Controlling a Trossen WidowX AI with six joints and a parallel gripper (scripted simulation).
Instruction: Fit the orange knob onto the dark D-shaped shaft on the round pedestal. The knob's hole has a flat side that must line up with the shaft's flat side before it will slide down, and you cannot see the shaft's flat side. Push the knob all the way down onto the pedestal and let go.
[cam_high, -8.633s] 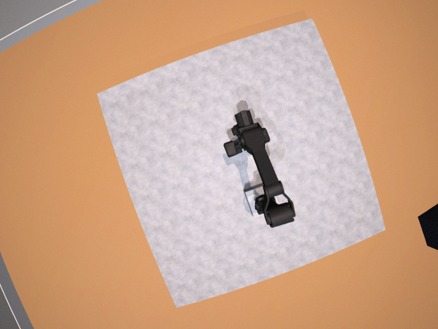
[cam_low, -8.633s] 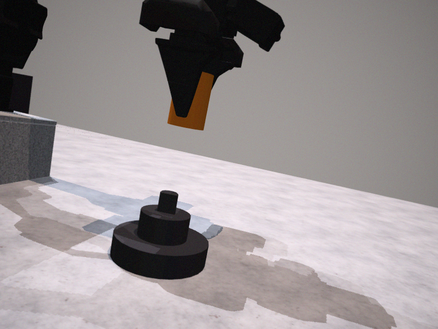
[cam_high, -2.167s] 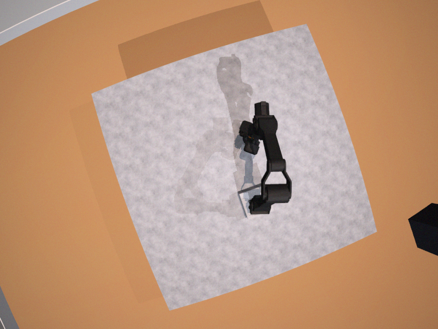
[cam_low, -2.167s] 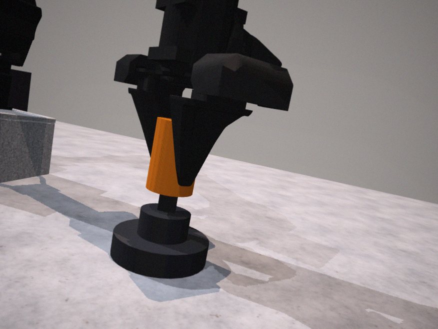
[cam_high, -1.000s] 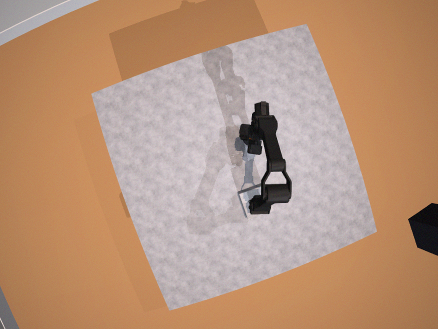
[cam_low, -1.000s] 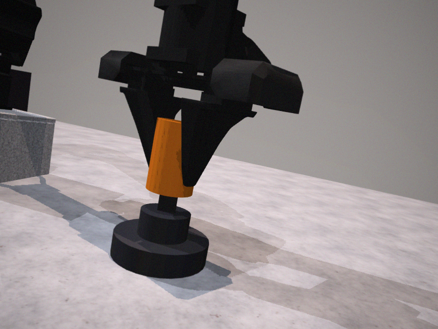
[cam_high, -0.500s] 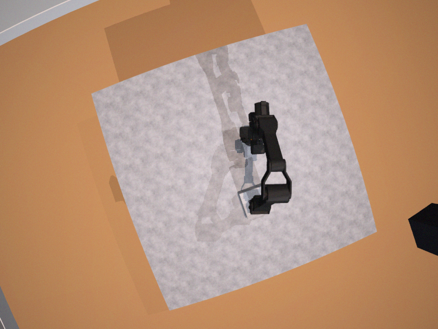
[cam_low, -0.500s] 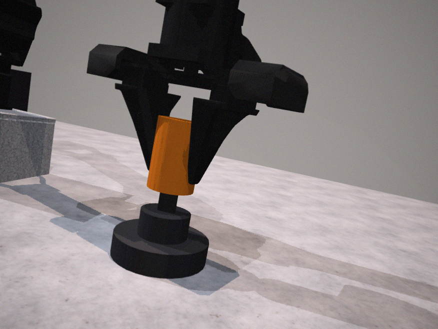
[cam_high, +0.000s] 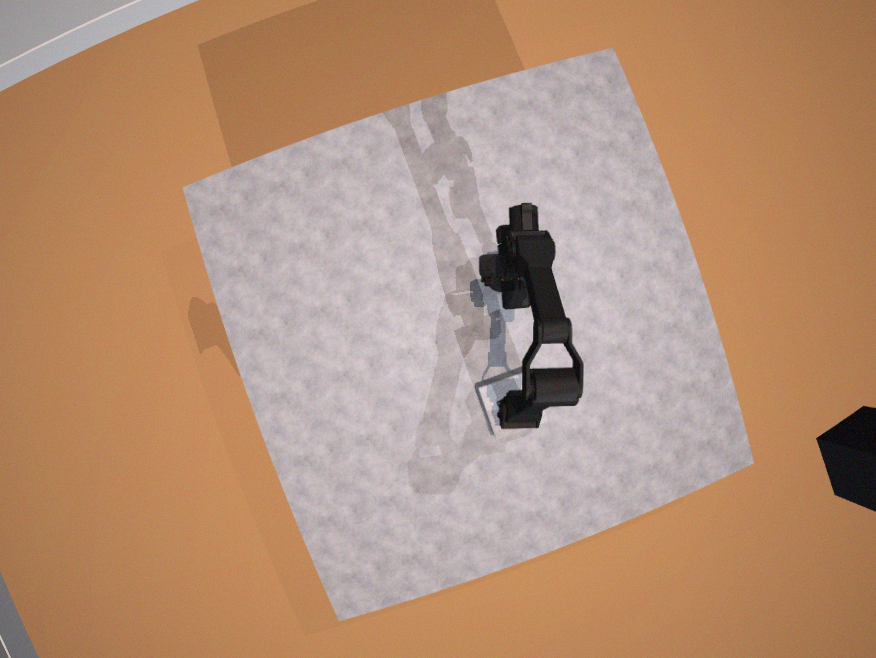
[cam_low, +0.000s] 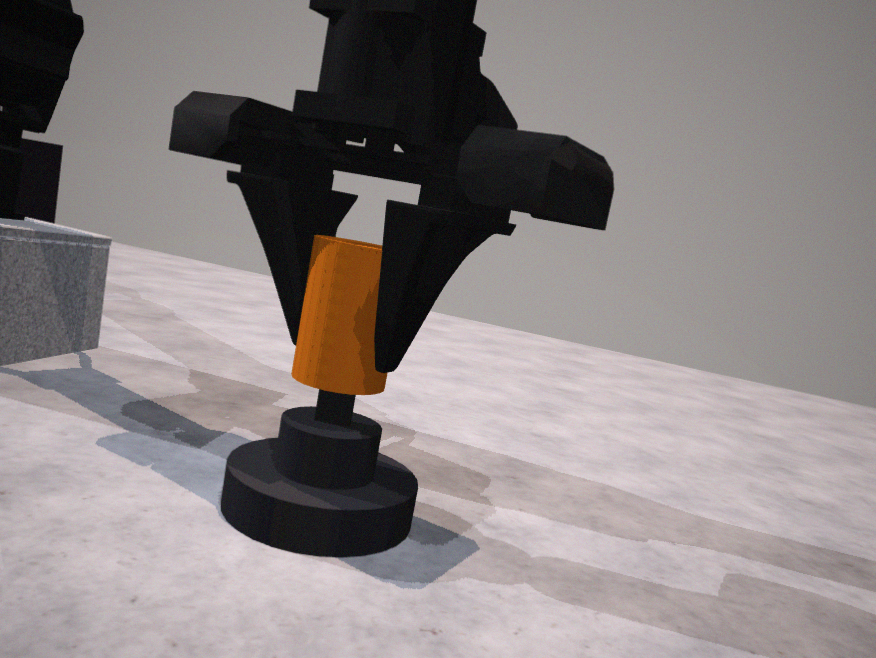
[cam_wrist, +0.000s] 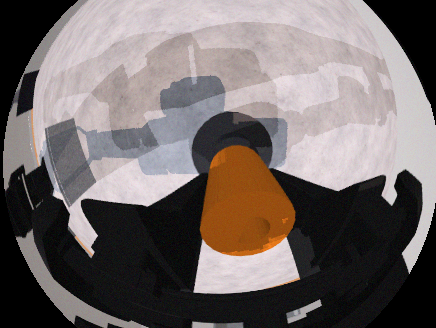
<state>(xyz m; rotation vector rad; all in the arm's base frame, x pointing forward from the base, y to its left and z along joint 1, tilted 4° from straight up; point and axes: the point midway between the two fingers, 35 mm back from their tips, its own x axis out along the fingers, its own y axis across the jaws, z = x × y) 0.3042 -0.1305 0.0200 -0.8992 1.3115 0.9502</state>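
The orange knob lies 2 cm above my gripper tip. The rest, counted from my gripper tip: round pedestal (4 cm below).
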